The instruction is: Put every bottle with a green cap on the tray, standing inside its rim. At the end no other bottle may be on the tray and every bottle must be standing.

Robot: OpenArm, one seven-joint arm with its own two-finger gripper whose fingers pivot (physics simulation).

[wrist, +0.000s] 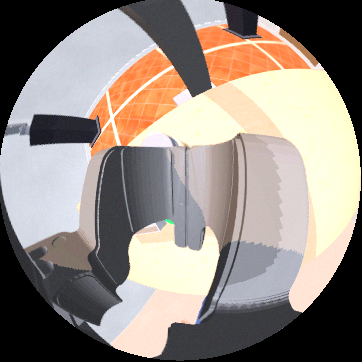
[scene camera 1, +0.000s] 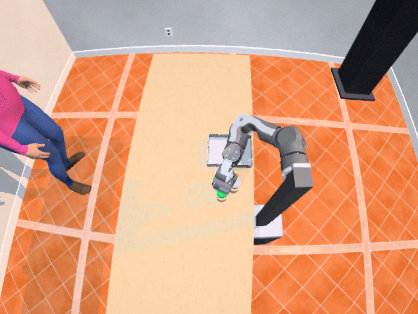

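Note:
My gripper (scene camera 1: 220, 186) (wrist: 193, 199) is shut, with its fingers pressed together and no bottle seen between them. It hangs over the bottle group. One green-capped bottle (scene camera 1: 221, 194) shows at the gripper's front edge. A second green cap (scene camera 1: 214, 180) peeks out at its left side. In the wrist view, a sliver of a green cap (wrist: 169, 221) shows beside the fingers. A white-capped bottle (scene camera 1: 235, 185) (wrist: 158, 140) stands right of the gripper and shows partly behind the fingers. The grey-rimmed tray (scene camera 1: 216, 151) lies behind the group, partly under the arm. The fingers hide much of the group.
The arm reaches across the tray from its dark post (scene camera 1: 281, 200) at the table's right edge. The long pale table (scene camera 1: 175, 270) runs front to back. A person (scene camera 1: 37, 125) in a pink top is at the left, beyond the table. A black column (scene camera 1: 367, 50) stands at the back right.

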